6 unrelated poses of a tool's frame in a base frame.
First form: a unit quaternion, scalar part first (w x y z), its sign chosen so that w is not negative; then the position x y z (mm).
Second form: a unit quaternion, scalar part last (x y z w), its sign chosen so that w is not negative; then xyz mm. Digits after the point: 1 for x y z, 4 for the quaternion.
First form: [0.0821, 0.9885, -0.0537, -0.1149, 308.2, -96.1, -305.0]
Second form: [0.9885, -0.0537, -0.1149, 0.0821, 308.2, -96.1, -305.0]
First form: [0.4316, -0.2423, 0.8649, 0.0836, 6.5, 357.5, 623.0]
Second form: [-0.2423, 0.8649, 0.0836, 0.4316, 6.5, 357.5, 623.0]
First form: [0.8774, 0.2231, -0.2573, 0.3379, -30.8, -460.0, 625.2]
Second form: [0.2231, -0.2573, 0.3379, 0.8774, -30.8, -460.0, 625.2]
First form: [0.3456, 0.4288, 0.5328, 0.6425, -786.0, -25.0, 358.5]
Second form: [0.4288, 0.5328, 0.6425, 0.3456, -786.0, -25.0, 358.5]
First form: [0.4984, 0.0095, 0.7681, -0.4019, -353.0, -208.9, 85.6]
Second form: [0.0095, 0.7681, -0.4019, 0.4984, -353.0, -208.9, 85.6]
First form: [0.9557, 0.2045, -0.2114, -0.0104, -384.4, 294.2, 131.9]
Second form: [0.2045, -0.2114, -0.0104, 0.9557, -384.4, 294.2, 131.9]
